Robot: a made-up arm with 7 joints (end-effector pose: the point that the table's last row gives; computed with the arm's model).
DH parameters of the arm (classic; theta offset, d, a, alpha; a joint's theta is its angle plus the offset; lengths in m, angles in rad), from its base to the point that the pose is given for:
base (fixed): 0 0.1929 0 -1.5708
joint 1: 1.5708 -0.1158 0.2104 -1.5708
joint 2: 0 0.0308 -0.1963 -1.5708
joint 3: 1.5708 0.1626 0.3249 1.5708
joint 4: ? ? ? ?
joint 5: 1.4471 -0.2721 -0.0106 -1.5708
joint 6: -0.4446 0 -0.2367 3.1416
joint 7: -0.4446 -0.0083 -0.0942 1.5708
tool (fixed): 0 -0.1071 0 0
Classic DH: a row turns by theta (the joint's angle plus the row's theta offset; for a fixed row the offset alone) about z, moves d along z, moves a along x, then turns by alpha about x.
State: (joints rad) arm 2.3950 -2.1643 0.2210 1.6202 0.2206 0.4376 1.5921
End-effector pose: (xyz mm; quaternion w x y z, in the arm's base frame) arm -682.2 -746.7 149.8 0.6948 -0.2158 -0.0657 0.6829
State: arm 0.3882 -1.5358 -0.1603 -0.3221 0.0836 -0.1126 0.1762
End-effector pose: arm -100.5 -636.5 1.0 0.6737 0.7005 0.2105 0.1059
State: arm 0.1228 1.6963 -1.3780 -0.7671 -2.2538 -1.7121 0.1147
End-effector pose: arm 537.3 42.6 -140.8 0.2148 0.1085 -0.7580 -0.6062
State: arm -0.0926 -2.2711 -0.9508 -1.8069 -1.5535 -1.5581 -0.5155
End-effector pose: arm 523.8 -295.5 -344.0 0.0271 0.0884 0.9388 -0.3318
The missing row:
joint 4: -1.4471 0 0.2302 0
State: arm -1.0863 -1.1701 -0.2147 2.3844 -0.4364 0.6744 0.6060
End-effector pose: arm 415.5 -294.0 598.6 0.7066 0.5228 0.1416 -0.4553
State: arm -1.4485 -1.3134 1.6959 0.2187 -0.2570 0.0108 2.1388
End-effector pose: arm 39.5 -365.9 -368.1 0.7026 0.3525 -0.3897 0.4798
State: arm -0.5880 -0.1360 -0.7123 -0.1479 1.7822 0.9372 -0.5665
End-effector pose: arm 291.8 64.5 203.9 0.5755 -0.4827 -0.4261 -0.5042
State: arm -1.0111 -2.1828 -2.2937 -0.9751 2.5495 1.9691 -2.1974
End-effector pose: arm 130.7 -125.9 114.5 0.3100 -0.4367 0.8437 -0.0372
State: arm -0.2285 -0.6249 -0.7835 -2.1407 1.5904 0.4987 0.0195
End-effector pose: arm 7.3 -666.9 32.8 0.8585 0.4132 -0.0267 0.3026
